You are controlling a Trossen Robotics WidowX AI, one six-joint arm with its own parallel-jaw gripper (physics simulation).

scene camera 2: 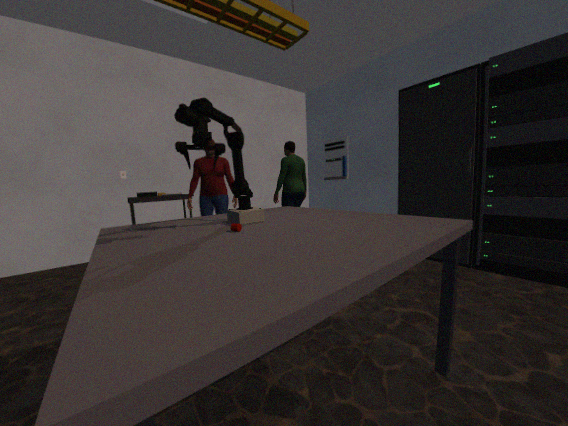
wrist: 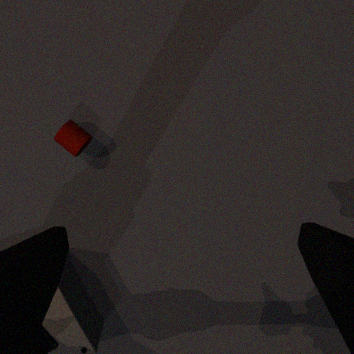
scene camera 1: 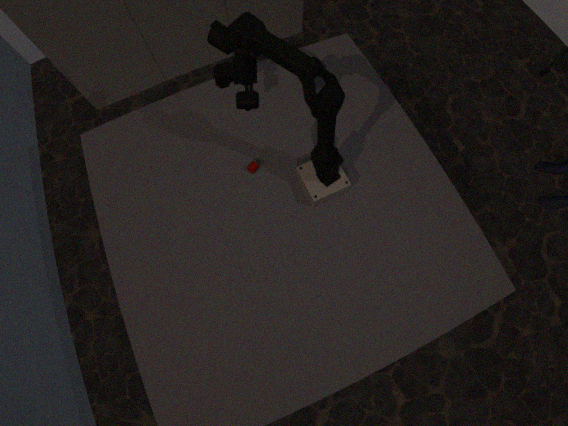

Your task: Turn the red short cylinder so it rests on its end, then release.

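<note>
The red short cylinder (scene camera 1: 253,167) (scene camera 2: 236,227) (wrist: 73,138) lies on its side on the table, close to the arm's base. In the wrist view it shows at the upper left, beyond the left fingertip, with its shadow to its right. My gripper (scene camera 1: 247,102) (scene camera 2: 202,165) (wrist: 185,236) is wide open and empty, with its fingers pointing down, high above the table. It is well apart from the cylinder. In scene camera 1 the gripper appears above the cylinder in the picture, towards the table's far edge.
The arm stands on a pale base block (scene camera 1: 310,184) (scene camera 2: 253,216) (wrist: 62,320) on the grey table (scene camera 1: 280,280) (scene camera 2: 300,250). Arm shadows cross the tabletop. A person in red (scene camera 2: 212,177) and a person in green (scene camera 2: 294,172) stand behind the table. A dark cabinet (scene camera 2: 435,150) stands at the right.
</note>
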